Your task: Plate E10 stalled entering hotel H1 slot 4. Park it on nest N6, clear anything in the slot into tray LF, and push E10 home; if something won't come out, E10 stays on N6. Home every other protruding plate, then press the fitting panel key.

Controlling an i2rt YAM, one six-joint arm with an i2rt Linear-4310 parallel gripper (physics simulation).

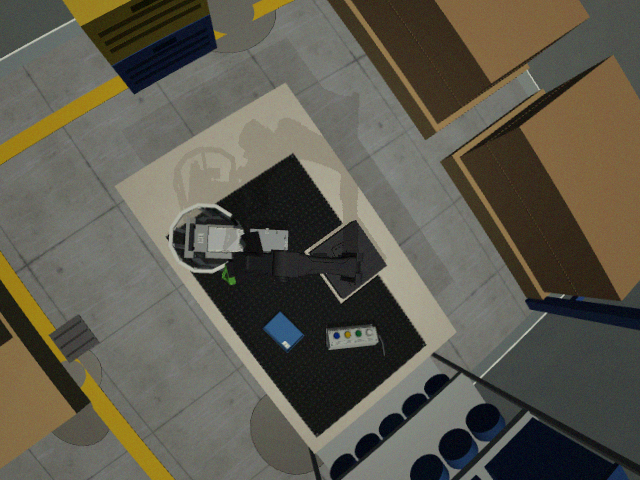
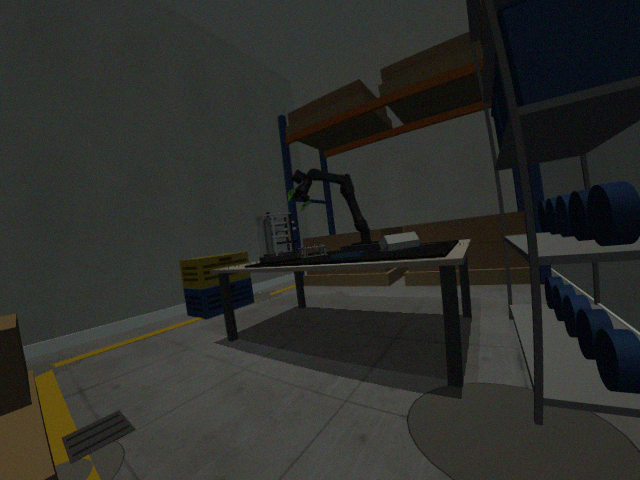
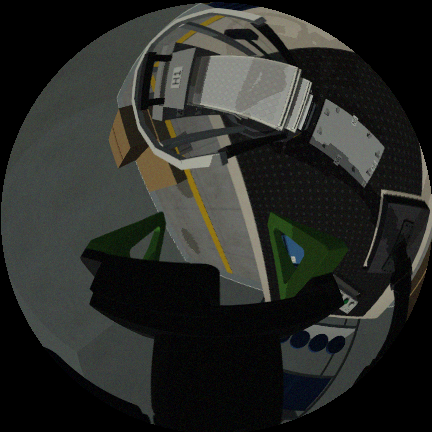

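Where they show: gripper, fingertip midpoint: (image 1: pixel 235 273) (image 2: pixel 294 206) (image 3: pixel 216 217); arm's base, origin of the base link: (image 2: pixel 366 243) (image 3: pixel 398 248).
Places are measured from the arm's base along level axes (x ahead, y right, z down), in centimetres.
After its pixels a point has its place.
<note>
Plate hotel H1 (image 1: pixel 200 238) @(z -23.5, x 47.3, y 37.1 cm) (image 2: pixel 281 232) @(z -13.6, x 50.4, y 25.8 cm) (image 3: pixel 176 77) @(z -23.5, x 47.1, y 37.0 cm) stands at the mat's left end inside a pale ring guard. A light textured plate (image 1: pixel 223 239) @(z -20.4, x 40.9, y 33.5 cm) (image 3: pixel 245 85) @(z -20.4, x 40.4, y 32.8 cm) lies uppermost on it; stacked plate edges (image 3: pixel 301 105) @(z -16.3, x 35.5, y 30.1 cm) stick out below toward the nest board. Slot numbers and E10's mark are unreadable. The grey nest board (image 1: pixel 276 239) @(z -2.2, x 23.0, y 25.1 cm) (image 3: pixel 345 140) @(z -2.2, x 27.8, y 25.3 cm) has pegs and small blurred labels; no plate shows on its visible part. My gripper (image 2: pixel 298 200) @(z -28.1, x 42.2, y 20.6 cm) (image 3: pixel 216 217) @(z -28.1, x 42.2, y 20.6 cm) is open and empty, raised above hotel height. A blue tray (image 1: pixel 283 329) @(z 3.5, x 39.1, y -11.4 cm) (image 3: pixel 293 248) @(z 3.5, x 41.8, y -12.4 cm) and button panel (image 1: pixel 351 343) @(z -4.4, x 16.2, y -30.2 cm) (image 3: pixel 348 302) @(z -2.7, x 7.8, y -30.4 cm) lie on the mat.
The black mat (image 1: pixel 310 382) @(z 3.7, x 40.2, y -38.8 cm) lies on a pale table (image 1: pixel 439 328) @(z 5.1, x -27.3, y -52.0 cm). My arm (image 1: pixel 310 264) @(z -49.7, x 20.9, y 13.1 cm) crosses above the mat from its dark base plate (image 1: pixel 372 260) @(z 0.0, x -11.1, y -4.0 cm). The ring guard (image 1: pixel 172 242) @(z -25.1, x 55.8, y 40.1 cm) (image 3: pixel 137 100) surrounds the hotel. The panel carries blue, yellow, green and white keys; its cable trails right.
</note>
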